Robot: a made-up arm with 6 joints. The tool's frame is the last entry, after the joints.
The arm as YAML. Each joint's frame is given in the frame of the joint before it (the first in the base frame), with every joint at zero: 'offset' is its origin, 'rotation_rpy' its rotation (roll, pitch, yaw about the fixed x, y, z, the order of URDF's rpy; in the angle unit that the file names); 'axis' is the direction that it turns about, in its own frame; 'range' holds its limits. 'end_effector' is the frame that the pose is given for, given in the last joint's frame.
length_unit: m
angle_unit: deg
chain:
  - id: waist
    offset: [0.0, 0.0, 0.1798]
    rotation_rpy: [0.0, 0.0, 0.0]
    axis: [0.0, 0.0, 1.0]
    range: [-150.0, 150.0]
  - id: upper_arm
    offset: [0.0, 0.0, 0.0]
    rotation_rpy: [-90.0, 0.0, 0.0]
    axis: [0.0, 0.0, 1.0]
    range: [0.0, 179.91]
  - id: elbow
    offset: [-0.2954, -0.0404, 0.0]
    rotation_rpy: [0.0, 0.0, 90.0]
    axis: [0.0, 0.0, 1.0]
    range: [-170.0, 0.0]
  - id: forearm
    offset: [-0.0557, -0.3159, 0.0]
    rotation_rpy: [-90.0, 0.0, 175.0]
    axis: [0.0, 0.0, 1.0]
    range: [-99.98, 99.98]
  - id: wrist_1
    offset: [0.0, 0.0, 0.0]
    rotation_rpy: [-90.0, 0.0, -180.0]
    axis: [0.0, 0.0, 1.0]
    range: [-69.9, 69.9]
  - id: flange
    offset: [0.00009, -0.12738, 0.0]
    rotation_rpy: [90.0, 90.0, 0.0]
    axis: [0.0, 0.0, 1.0]
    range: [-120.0, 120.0]
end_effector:
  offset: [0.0, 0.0, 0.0]
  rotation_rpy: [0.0, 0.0, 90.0]
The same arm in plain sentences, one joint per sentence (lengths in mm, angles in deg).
The arm has six revolute joints in a row. What follows holds with every joint at zero, and every direction is one of the base frame's. Joint 1 is mounted 179.8 mm along +z from the base frame's origin and turns about +z, from -150 to 150 deg. Joint 2 is mounted at the same point as joint 1 and turns about +y, from 0 to 179.91 deg. Joint 3 is mounted 295.4 mm along -x and 40.4 mm along +z from joint 2 and turns about +y, from -170 to 0 deg. Joint 4 is mounted 315.9 mm along +x and 55.7 mm along +z from joint 3 and turns about the direction (0.996191, 0, 0.087199), from -99.98 to 99.98 deg. Joint 5 is mounted at the same point as joint 4 and turns about +y, from -69.9 to 69.9 deg. Joint 6 is mounted 126.9 mm along +x and 11 mm along +z from joint 5 and turns about the direction (0.996191, 0, 0.087199), from -120 to 120 deg. The tool frame, which is the frame that the pose is given for, is mounted at the same point as joint 6; its axes are the base frame's turned by roll 0, pitch 85 and yaw 0 deg (as in URDF: about the fixed x, then y, then z).
